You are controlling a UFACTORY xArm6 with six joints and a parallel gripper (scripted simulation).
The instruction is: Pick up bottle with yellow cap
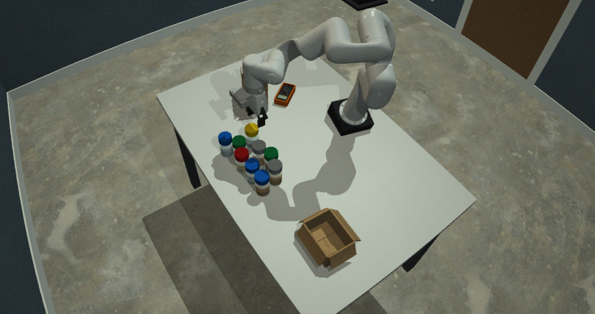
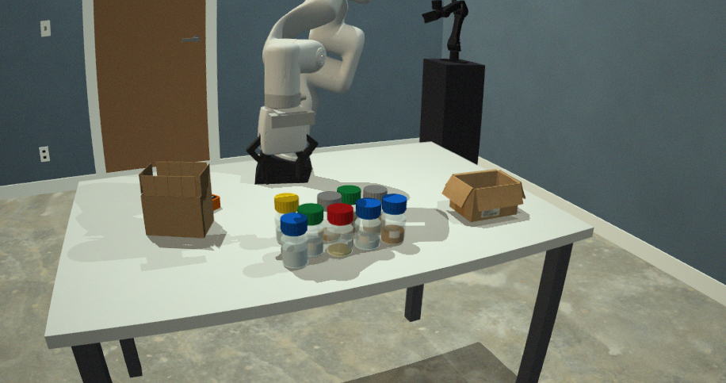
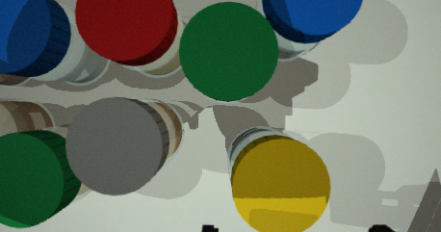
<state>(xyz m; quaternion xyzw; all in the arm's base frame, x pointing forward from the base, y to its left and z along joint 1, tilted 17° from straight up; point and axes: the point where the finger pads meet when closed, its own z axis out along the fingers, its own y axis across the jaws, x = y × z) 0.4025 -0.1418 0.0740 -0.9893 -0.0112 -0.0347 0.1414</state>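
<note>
Now: the yellow-capped bottle 100 mm below my hand and 20 mm ahead of it. Round my hand: red-capped bottle: 120 mm ahead, 100 mm below, 90 mm to the left; then cardboard box: 240 mm to the right, 120 mm behind, 90 mm below; then green-capped bottle: 100 mm below, 100 mm ahead, 30 mm to the left.
</note>
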